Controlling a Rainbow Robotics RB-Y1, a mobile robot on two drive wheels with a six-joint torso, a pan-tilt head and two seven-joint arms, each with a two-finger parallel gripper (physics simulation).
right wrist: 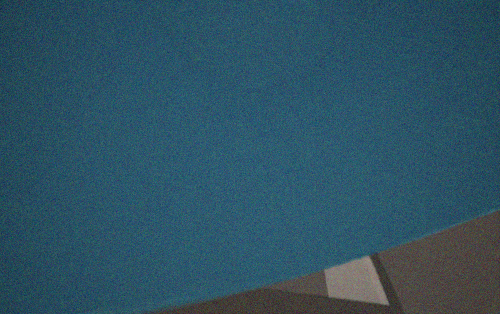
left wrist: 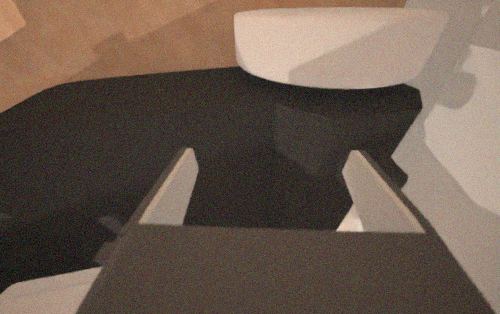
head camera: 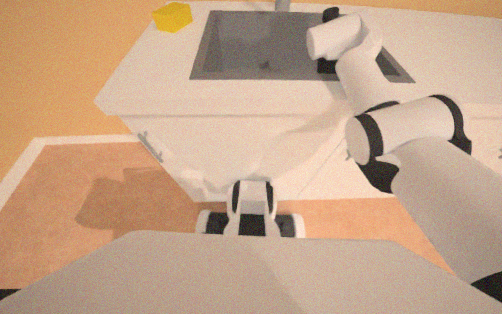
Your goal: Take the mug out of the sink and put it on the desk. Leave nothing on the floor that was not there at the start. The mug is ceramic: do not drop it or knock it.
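Frame: origin at the robot's base, x up, y back, z right, level; centimetres.
Where they show: left gripper, fingertip midpoint: (left wrist: 269,159).
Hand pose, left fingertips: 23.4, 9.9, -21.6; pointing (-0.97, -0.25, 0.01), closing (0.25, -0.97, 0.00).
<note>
After its pixels a point has its place, as x, y, z.
A plain blue surface (right wrist: 240,140) {75.9, -34.0, 23.4}, which looks like the mug at very close range, fills most of the right wrist view. The mug does not show in the head view, where my right arm covers part of the sink (head camera: 206,50). The black body of my right gripper (head camera: 328,66) shows below the white wrist, over the right part of the sink. That gripper is open; one pale finger shows in part beneath the blue surface, and its fingertips are hidden. My left gripper (left wrist: 269,159) {23.4, 9.9, -21.6} is open and empty, low beside the robot's dark base.
A yellow block (head camera: 172,18) {94.5, -42.9, -25.4} stands on the white countertop (head camera: 145,85) {91.0, -16.5, -24.7}, left of the sink. A grey faucet (head camera: 282,5) {93.0, -62.5, 7.8} is at the sink's back edge. White cabinet fronts (head camera: 225,145) {72.1, -14.8, -9.2} with handles are below. A white rounded part (left wrist: 340,50) of the base lies beyond the left fingers.
</note>
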